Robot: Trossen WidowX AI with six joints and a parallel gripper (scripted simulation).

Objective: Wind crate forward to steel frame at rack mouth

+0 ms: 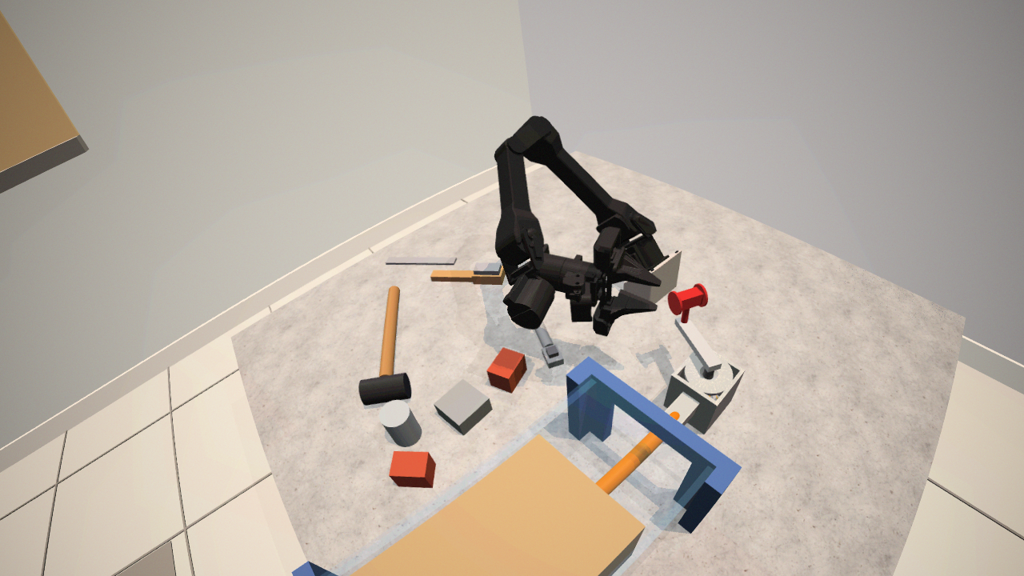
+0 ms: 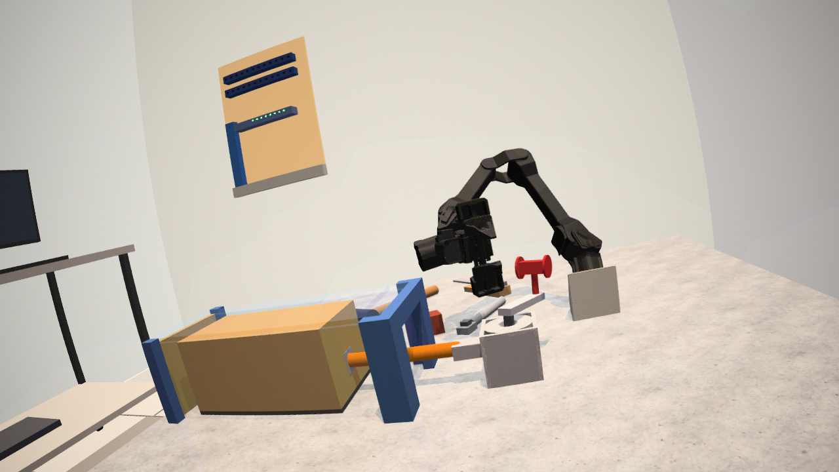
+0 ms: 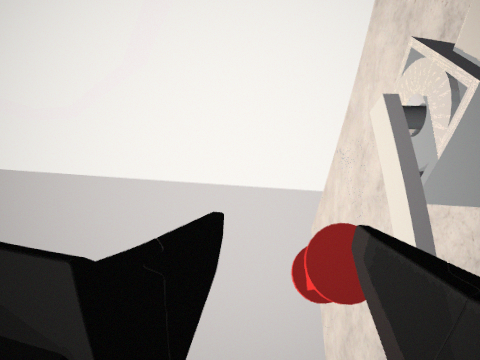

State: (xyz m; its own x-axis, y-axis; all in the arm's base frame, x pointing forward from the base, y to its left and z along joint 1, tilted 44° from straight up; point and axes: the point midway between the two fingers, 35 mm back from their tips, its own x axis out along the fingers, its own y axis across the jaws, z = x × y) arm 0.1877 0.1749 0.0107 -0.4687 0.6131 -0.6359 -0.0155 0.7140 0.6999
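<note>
My gripper tip is 80 mm above the crank handle, 50 mm to the right of it and 40 mm past it. Also, from my gripper tip: blue steel frame (150 mm ahead, 130 mm to the left, 80 mm below); then red knob (60 mm behind, 50 mm below, 20 mm to the left); then grey winch (160 mm below, 100 mm to the left, 30 mm behind).
</note>
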